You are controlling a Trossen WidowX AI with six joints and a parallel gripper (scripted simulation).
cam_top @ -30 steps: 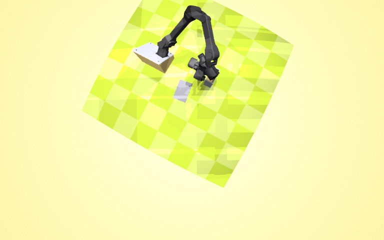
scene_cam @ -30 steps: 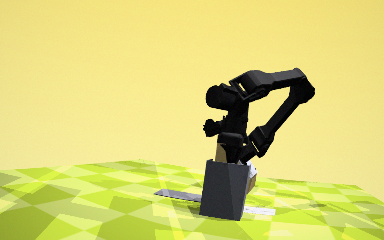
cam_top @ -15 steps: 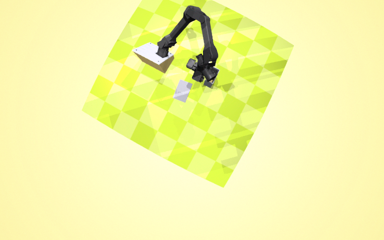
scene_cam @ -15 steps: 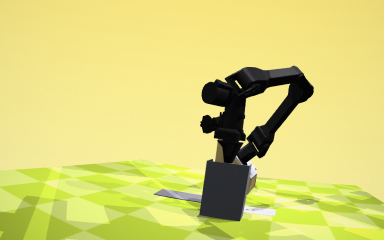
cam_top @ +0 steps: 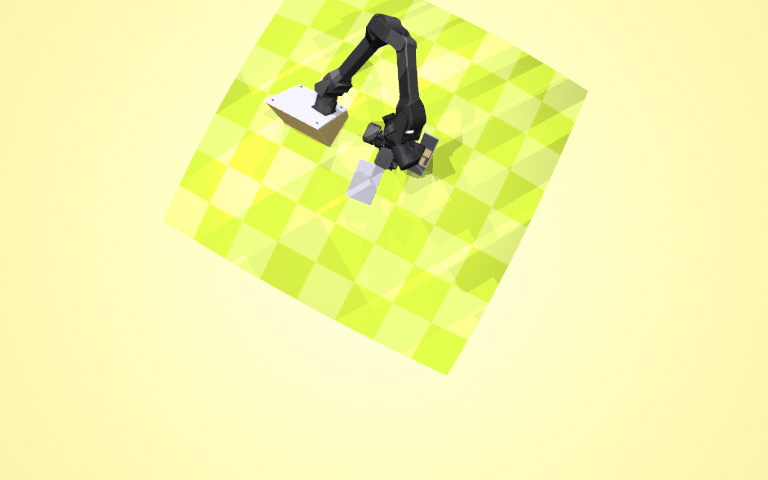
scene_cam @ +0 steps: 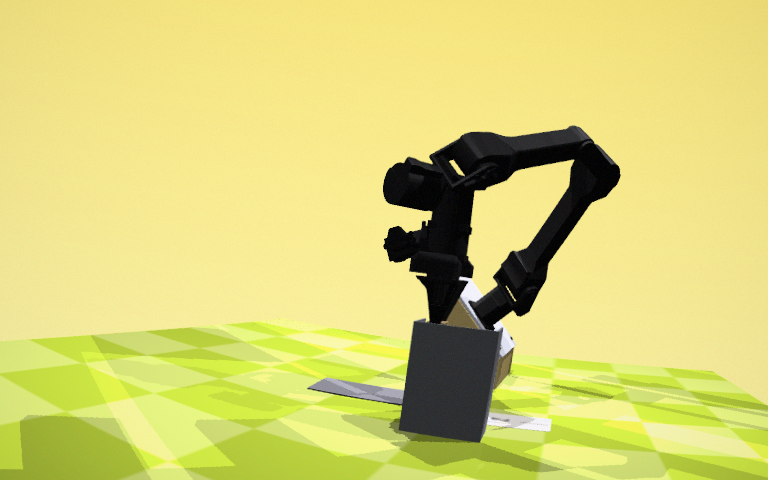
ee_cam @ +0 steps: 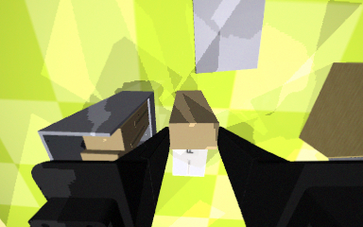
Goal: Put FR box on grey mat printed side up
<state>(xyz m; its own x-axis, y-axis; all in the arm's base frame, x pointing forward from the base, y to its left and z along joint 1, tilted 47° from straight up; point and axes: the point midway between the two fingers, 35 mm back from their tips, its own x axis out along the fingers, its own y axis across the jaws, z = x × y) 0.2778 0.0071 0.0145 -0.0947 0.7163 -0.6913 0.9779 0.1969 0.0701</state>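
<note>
My gripper tip is 3 cm past the grey mat, 12 cm to the left of it and 13 cm above it. The rest, counted from my gripper tip: thin white slab (3 cm behind, 14 cm to the left, 13 cm below).
</note>
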